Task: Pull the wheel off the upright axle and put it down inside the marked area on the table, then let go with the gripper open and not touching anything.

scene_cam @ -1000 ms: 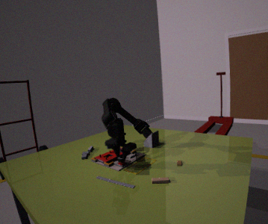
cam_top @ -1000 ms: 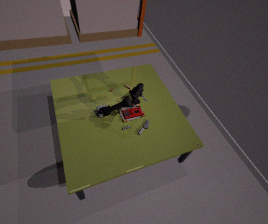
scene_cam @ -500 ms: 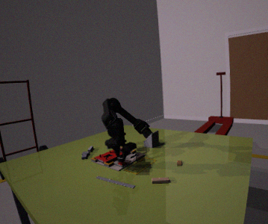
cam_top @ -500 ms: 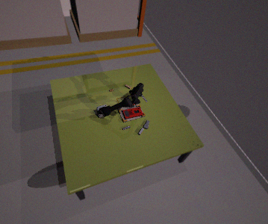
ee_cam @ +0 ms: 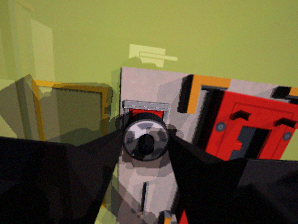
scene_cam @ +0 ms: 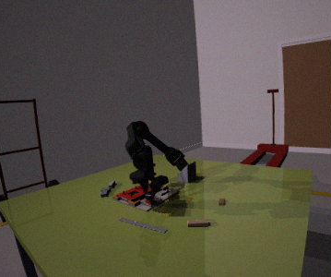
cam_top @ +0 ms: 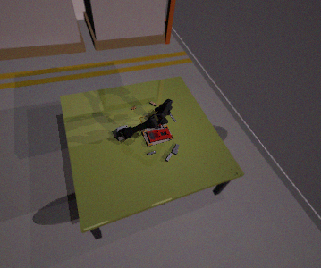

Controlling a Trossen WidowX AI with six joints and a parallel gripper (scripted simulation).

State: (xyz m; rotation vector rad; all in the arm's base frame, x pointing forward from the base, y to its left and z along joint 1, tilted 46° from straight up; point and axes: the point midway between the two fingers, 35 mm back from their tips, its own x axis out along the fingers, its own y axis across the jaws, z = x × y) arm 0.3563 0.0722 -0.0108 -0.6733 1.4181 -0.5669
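The axle is 1 cm below my gripper tip. The rest, counted from my gripper tip: wheel (right at my gripper tip); long grey bar (14 cm ahead, 9 cm to the left, 4 cm below); small brown cube (26 cm to the left, 19 cm behind, 4 cm below).
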